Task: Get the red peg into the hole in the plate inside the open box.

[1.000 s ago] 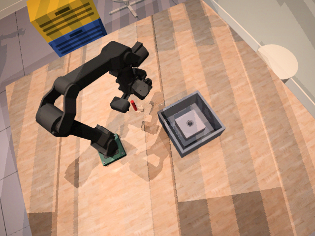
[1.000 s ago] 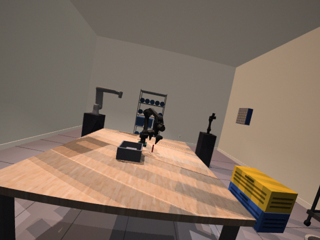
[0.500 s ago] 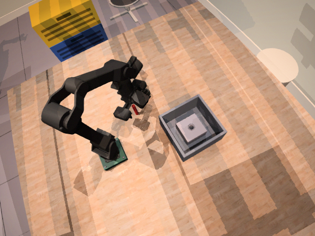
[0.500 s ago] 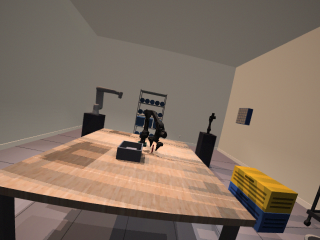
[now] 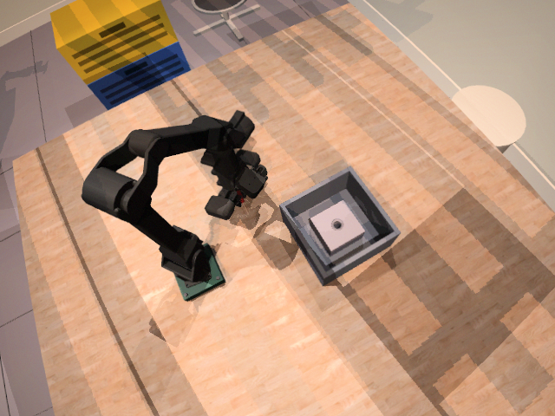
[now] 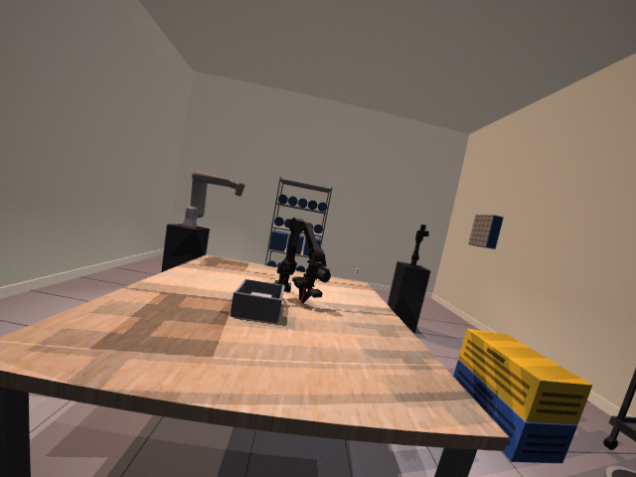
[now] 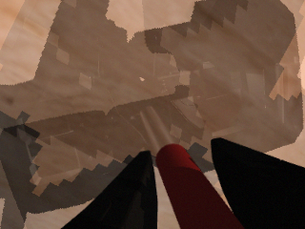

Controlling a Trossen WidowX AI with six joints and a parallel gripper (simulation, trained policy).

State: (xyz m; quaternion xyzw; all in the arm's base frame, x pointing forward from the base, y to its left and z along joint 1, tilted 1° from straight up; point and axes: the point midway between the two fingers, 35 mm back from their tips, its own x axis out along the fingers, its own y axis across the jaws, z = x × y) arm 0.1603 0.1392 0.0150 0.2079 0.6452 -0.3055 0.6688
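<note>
The grey plate is 18 cm ahead of my gripper tip, 17 cm to the right of it and 4 cm above it. Round my gripper tip: box (18 cm ahead, 17 cm to the right, 2 cm above); then red peg (4 cm above).
</note>
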